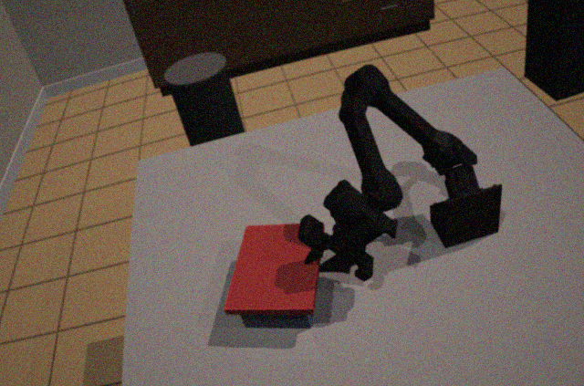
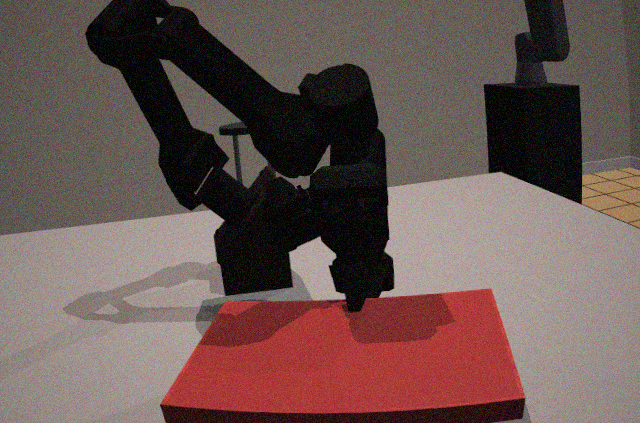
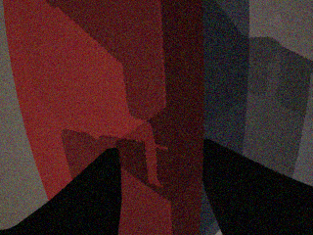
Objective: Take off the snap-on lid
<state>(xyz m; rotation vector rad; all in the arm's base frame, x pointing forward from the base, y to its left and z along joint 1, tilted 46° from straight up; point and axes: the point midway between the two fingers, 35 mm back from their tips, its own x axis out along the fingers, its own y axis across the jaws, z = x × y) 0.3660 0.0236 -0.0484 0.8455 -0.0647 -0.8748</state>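
Right now my gripper tip is 7 cm short of the lid, 3 cm to the left of it and 1 cm below it. Round my gripper tip: storage box 7 cm ahead, 3 cm to the right, 4 cm below.
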